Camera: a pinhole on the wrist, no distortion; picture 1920 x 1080 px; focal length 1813.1 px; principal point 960.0 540.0 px. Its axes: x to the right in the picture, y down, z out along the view. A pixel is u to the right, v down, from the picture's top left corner.
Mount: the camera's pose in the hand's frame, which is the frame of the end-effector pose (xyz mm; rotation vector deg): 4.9 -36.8 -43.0 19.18 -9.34 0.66
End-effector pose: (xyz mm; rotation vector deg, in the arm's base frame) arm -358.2 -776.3 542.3 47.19 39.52 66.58
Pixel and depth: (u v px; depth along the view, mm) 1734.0 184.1 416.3
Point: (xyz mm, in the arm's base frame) 85.8 -776.6 507.7
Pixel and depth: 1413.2 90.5 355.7
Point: -2.2 -834.5 485.5
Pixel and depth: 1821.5 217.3 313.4
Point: -23.0 -760.6 508.8
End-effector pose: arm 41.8 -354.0 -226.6 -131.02 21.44 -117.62
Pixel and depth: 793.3 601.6 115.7
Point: 113.5 -288.4 -243.9
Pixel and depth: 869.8 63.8 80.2
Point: 76.9 -274.4 -224.0
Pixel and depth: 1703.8 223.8 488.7
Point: 505.6 -161.4 -96.4
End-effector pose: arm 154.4 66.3 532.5 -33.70 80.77 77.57
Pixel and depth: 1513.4 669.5 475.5
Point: 420.7 449.7 482.4
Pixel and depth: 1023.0 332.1 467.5
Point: 511.0 341.5 549.5
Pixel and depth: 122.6 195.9 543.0
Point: 665.0 253.1 768.4
